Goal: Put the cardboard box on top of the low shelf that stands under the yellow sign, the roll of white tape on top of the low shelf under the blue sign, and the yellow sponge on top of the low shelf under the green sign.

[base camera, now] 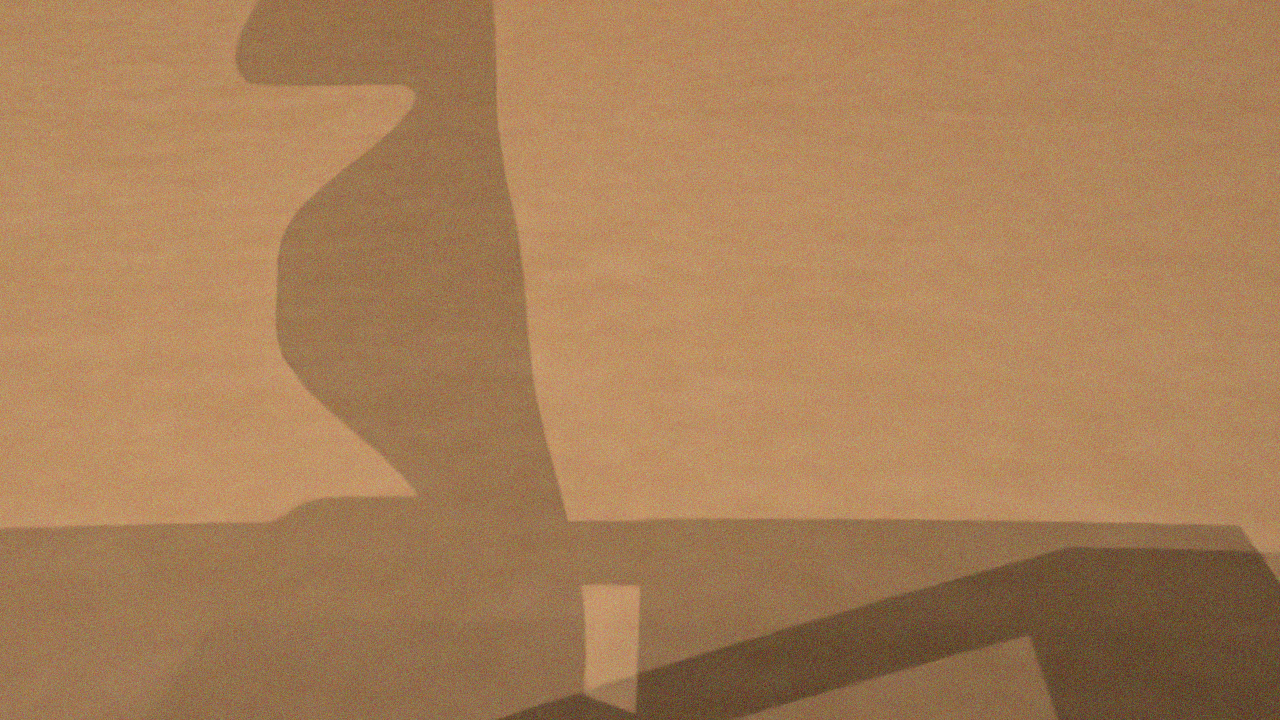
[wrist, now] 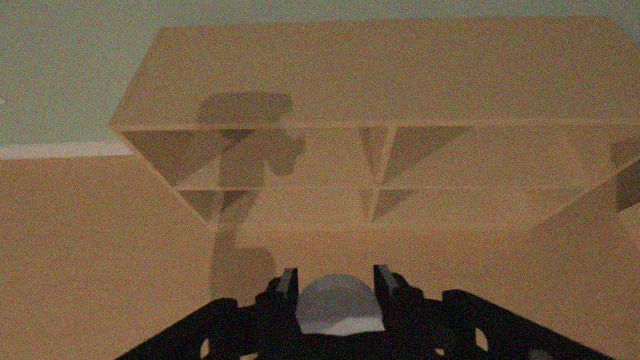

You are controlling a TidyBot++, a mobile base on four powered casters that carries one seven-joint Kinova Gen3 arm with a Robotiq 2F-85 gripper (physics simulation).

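Frame: origin at the arm's base, x ahead, y down, z left, level; centimetres.
Seen in the pictures: gripper, fingertip midpoint: (wrist: 335, 283).
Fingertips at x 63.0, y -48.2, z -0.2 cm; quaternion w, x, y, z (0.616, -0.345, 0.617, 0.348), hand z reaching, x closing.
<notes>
A point is followed by its place in that frame.
My gripper (wrist: 335, 283) @(x 63.0, y -48.2, z -0.2 cm) is shut on the roll of white tape (wrist: 340, 305) @(x 61.5, y -50.1, z -0.3 cm), which shows as a grey-white rounded shape between the fingers at the bottom middle of the wrist view. A low wooden shelf (wrist: 380, 75) @(x 113.2, y -21.3, z -13.3 cm) stands ahead of the gripper in the upper part of that view. Its broad top and open compartments show, and its right end runs out of the picture. How far the tape is from the shelf is hard to tell. The coloured signs, the cardboard box and the yellow sponge do not show in either view.
A grey-green wall (wrist: 60, 65) @(x 143.7, y -8.7, z 87.1 cm) with a white skirting strip (wrist: 60, 150) @(x 143.2, y 34.5, z 123.3 cm) stands at the left, behind the shelf. Shadows fall across the shelf and the wooden floor (wrist: 75, 250) @(x 96.4, y 39.7, z 100.0 cm). The base camera shows a wood-coloured floor (base camera: 850, 295) @(x 44.8, y 39.7, z -9.2 cm) with large shadows.
</notes>
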